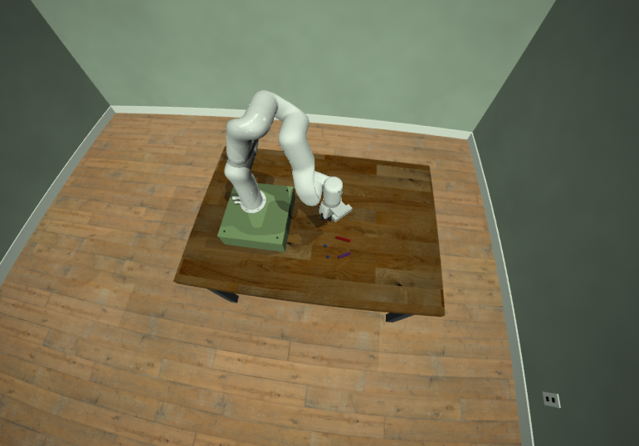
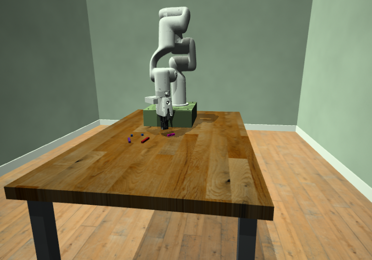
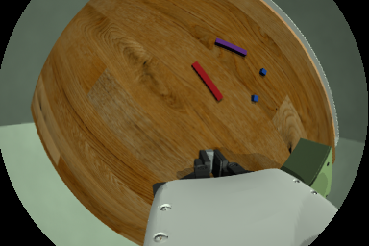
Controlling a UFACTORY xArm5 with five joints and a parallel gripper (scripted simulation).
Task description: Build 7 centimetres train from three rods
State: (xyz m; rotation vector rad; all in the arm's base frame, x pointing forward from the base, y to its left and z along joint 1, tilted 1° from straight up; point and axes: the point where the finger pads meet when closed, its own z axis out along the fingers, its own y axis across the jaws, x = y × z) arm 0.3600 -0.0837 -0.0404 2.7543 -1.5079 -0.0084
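Right now the red rod is 9 cm to the right of my hand, 6 cm below it and 6 cm ahead of it. The rest, counted from my hand: grey rod (2 cm below); then purple rod (18 cm to the right, 6 cm below, 5 cm ahead).
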